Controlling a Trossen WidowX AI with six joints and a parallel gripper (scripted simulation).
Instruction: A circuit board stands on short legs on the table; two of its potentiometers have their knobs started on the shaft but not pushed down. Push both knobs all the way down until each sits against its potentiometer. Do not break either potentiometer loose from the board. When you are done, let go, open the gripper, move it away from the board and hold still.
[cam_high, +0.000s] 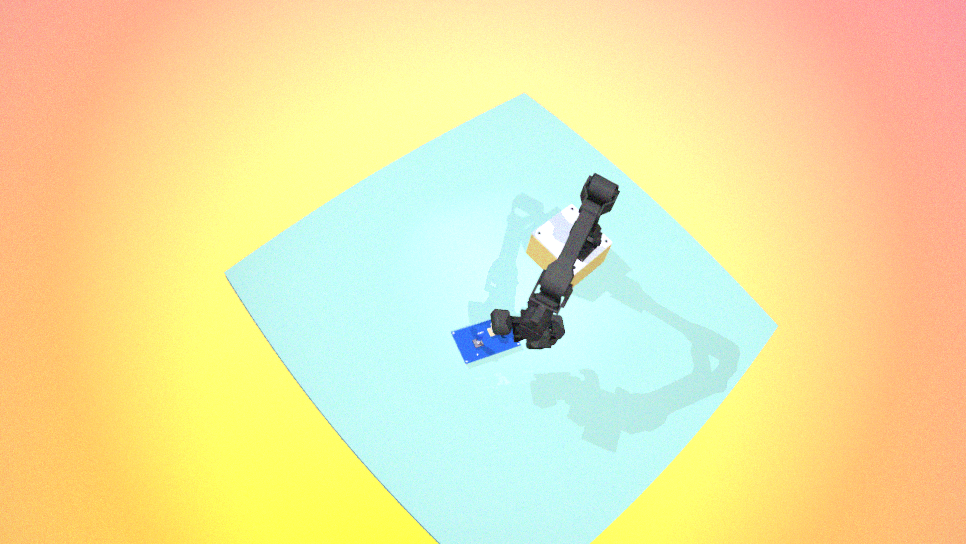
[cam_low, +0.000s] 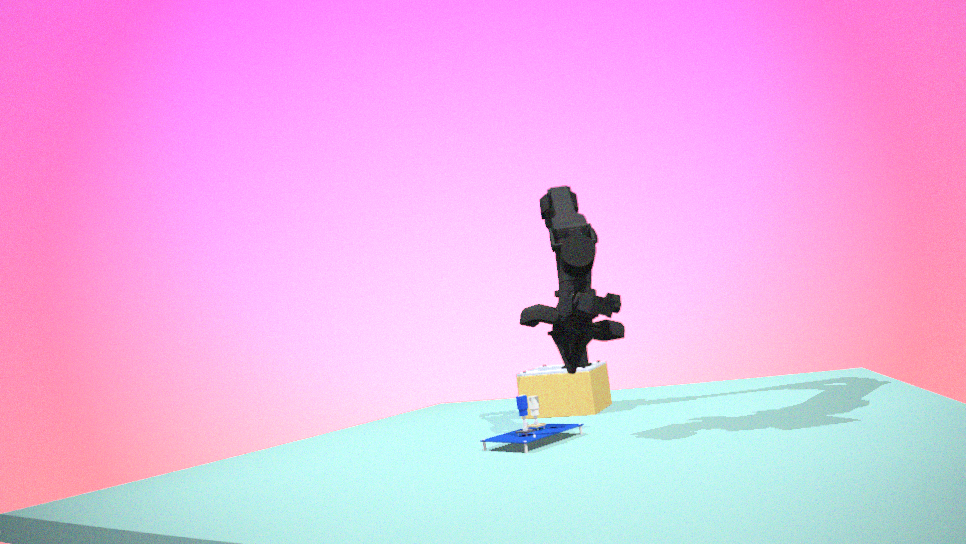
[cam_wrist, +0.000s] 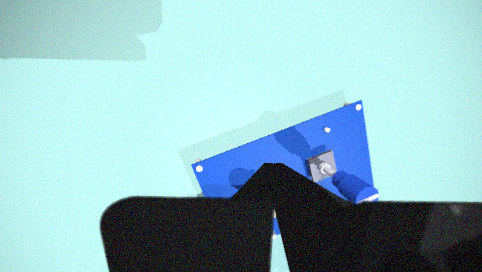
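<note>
The white knob lies 2 cm behind my gripper tip, 8 cm to the right of it and 5 cm below it. Also, from my gripper tip: blue knob 3 cm ahead, 8 cm to the right, 4 cm below.
</note>
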